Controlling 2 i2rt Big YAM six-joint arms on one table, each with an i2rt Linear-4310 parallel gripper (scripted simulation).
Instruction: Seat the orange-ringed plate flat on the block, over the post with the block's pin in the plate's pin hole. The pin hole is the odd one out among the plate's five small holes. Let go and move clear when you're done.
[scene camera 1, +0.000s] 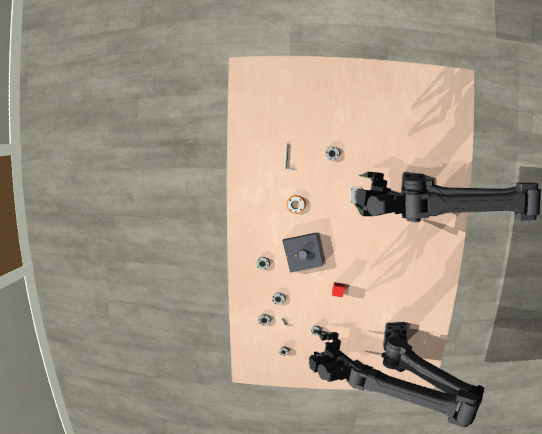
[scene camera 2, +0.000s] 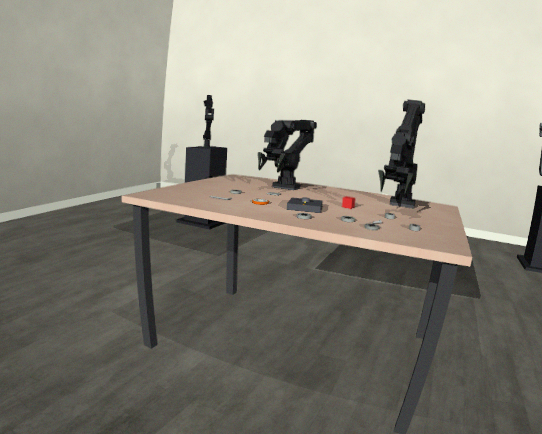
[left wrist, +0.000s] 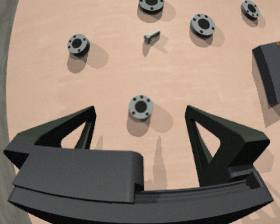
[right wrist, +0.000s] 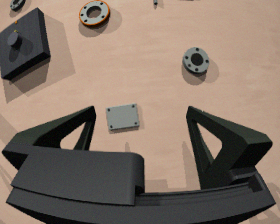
Labels:
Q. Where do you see a dark block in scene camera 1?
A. At 296, 248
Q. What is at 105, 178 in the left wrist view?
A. My left gripper.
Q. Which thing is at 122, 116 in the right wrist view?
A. A grey square plate.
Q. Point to my right gripper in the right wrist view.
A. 141, 111

